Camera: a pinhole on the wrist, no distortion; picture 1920 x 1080 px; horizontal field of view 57.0 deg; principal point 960.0 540.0 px. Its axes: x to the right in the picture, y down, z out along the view. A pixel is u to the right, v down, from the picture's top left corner.
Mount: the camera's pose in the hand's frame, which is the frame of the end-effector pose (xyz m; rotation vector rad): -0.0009 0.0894 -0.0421 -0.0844 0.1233 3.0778
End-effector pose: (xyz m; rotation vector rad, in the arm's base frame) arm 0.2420 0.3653 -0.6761 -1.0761 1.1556 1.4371
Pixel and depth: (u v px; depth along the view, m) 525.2 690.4 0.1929
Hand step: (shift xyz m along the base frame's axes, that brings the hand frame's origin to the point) -0.0998 0.1495 0.0017
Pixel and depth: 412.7 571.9 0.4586
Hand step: -0.1526 0.4248 -0.0309
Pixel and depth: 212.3 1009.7 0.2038
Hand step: -0.0676 0.1740 -0.0359
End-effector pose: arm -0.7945 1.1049 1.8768 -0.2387 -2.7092 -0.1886
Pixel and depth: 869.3 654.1 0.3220
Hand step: -0.0888 0.1383 -0.2465
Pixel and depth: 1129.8 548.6 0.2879
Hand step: -0.0334 0.1449 -0.2272
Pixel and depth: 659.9 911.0 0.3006
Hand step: -0.1211 0.0955 -0.2228
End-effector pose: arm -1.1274 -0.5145 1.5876 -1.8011 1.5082 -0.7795
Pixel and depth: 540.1 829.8 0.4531
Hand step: 0.3156 -0.0376 -0.2903
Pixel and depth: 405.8 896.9 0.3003
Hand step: 0.1928 -0.0498 -0.1983
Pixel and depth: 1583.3 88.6 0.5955
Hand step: 0.1970 0.2481 -0.5671
